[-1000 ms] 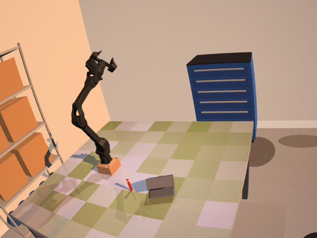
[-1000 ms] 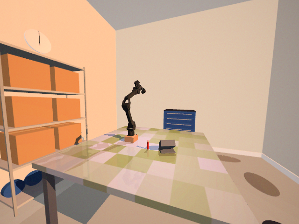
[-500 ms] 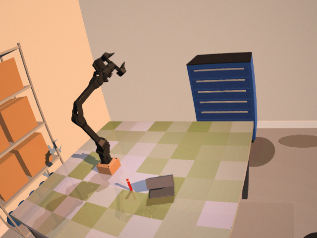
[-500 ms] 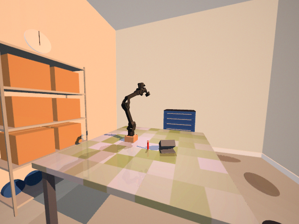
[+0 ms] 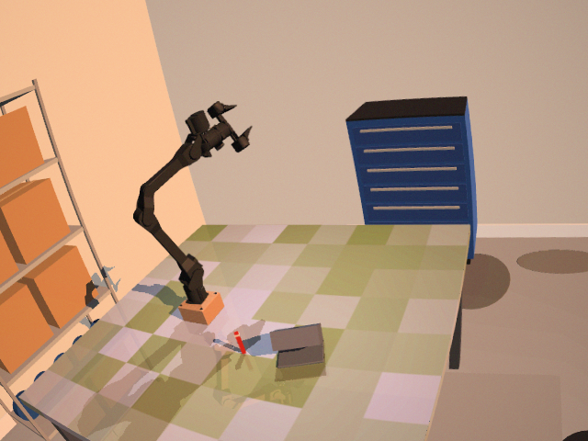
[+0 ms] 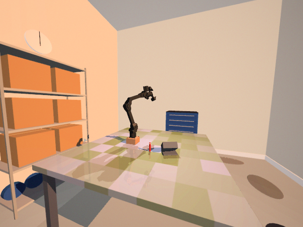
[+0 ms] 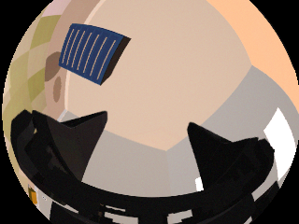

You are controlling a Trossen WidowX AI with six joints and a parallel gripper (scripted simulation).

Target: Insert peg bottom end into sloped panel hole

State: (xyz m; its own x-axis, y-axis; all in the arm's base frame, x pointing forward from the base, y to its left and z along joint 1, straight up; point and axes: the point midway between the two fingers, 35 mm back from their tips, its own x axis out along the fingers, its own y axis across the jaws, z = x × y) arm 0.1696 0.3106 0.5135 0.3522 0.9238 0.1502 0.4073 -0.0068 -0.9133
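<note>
Now: the red peg 60 mm ahead of my gripper tip, 530 mm to the right of it and 520 mm below it. Round my gripper tip: grey sloped panel: 230 mm ahead, 500 mm to the right, 530 mm below.
</note>
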